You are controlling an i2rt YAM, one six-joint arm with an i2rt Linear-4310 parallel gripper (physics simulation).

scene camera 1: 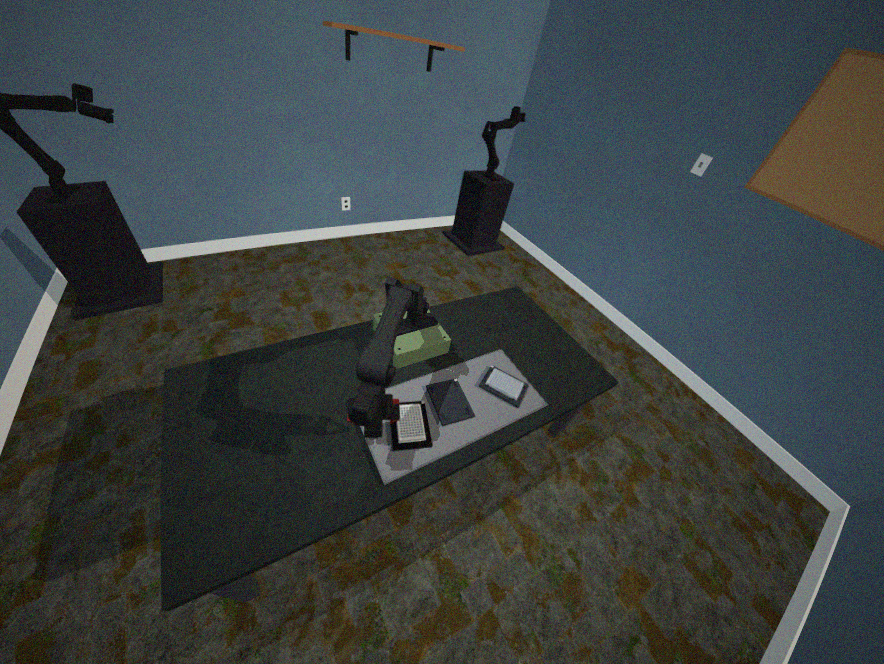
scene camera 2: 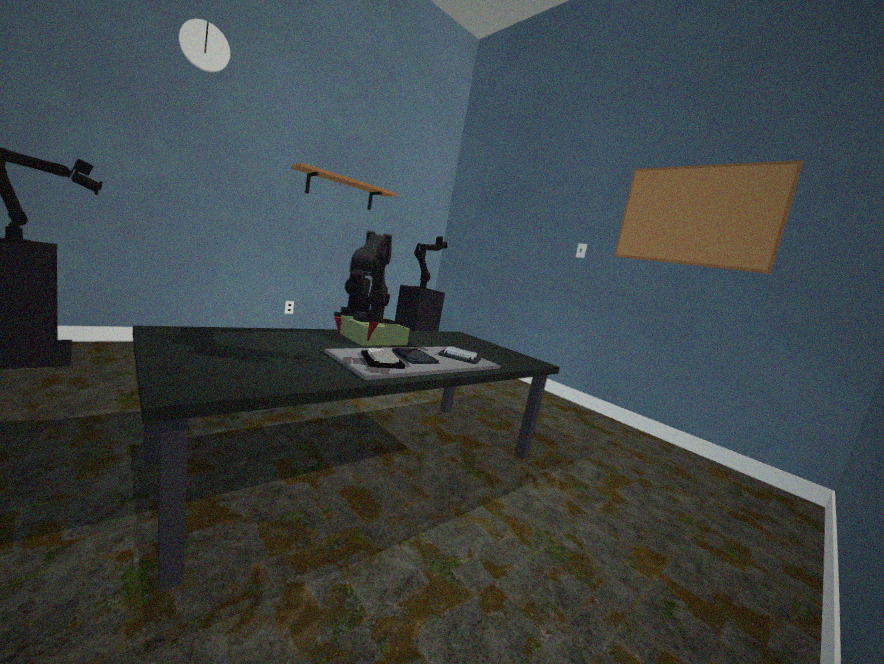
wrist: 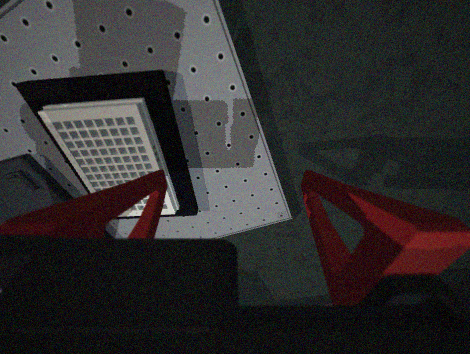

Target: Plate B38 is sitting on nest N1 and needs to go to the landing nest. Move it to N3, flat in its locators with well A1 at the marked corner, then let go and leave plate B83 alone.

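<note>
A white well plate (scene camera 1: 411, 423) (scene camera 2: 384, 356) (wrist: 107, 145) lies in a black nest (scene camera 1: 413, 446) (wrist: 170, 140) at the board's left end. A dark nest (scene camera 1: 450, 401) (scene camera 2: 416, 355) (wrist: 25, 187) beside it holds no plate. A pale plate (scene camera 1: 504, 384) (scene camera 2: 459, 353) lies in the right-hand nest. Plate and nest names are not readable, so I cannot tell B38 from B83 here. My gripper (scene camera 1: 373, 414) (scene camera 2: 355, 328) (wrist: 234, 177) is open and empty, above the board's left edge. In the wrist view its left finger overlaps the white plate's lower corner; the A1 mark is not visible.
The grey perforated board (scene camera 1: 464, 434) (scene camera 2: 457, 366) (wrist: 215, 215) carries the nests on a dark table (scene camera 1: 250, 514) (scene camera 2: 235, 378). A green box (scene camera 1: 423, 345) (scene camera 2: 385, 334) stands behind the board, near the arm. Two other arms stand on pedestals away from the table.
</note>
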